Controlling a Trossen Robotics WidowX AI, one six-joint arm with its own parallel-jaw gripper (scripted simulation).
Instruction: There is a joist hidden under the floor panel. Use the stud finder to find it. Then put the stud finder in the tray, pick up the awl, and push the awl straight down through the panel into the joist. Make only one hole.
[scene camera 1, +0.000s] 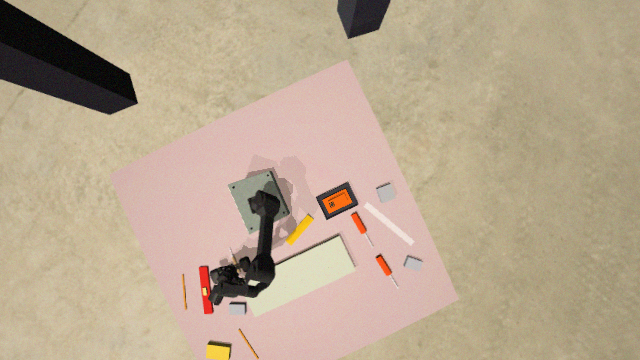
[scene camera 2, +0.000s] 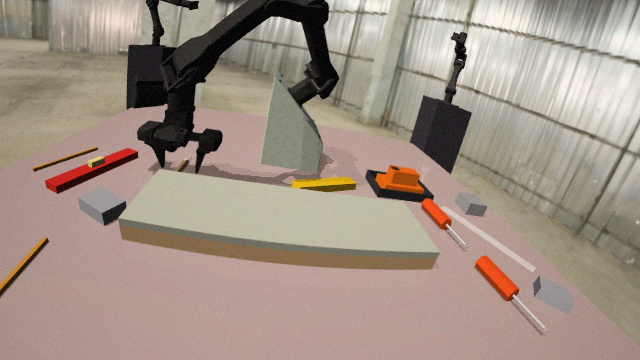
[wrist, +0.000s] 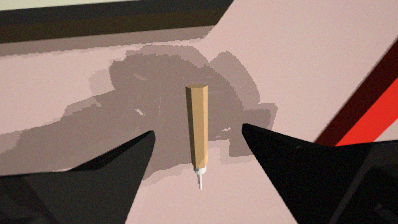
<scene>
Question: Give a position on an awl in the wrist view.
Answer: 196, 94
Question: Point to an orange stud finder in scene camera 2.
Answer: At 398, 178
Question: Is the gripper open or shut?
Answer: Open.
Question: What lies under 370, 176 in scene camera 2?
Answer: A dark tray.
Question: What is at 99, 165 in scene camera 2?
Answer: A red level.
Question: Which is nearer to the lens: the yellow ruler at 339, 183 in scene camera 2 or the grey block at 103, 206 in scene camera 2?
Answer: The grey block.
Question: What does the gripper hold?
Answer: Nothing.
</scene>
